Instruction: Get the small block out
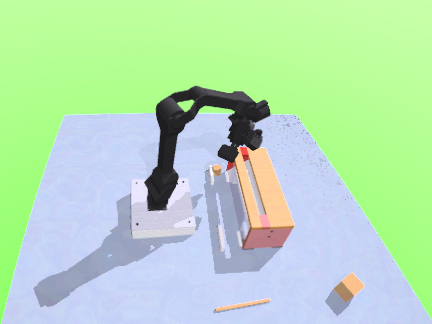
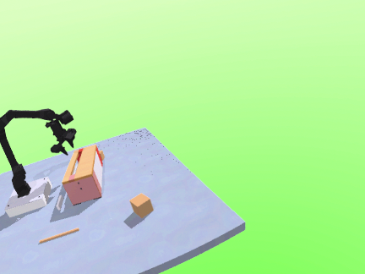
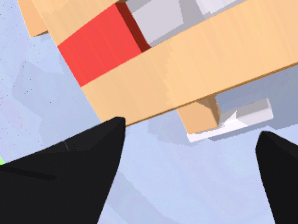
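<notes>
My gripper tip is now 4 cm past the orange block, 4 cm to the right of it and 13 cm above it. Also, from my gripper tip: thin orange stick (7 cm behind, 51 cm to the right, 15 cm below); box (3 cm ahead, 13 cm to the right, 9 cm below).
</notes>
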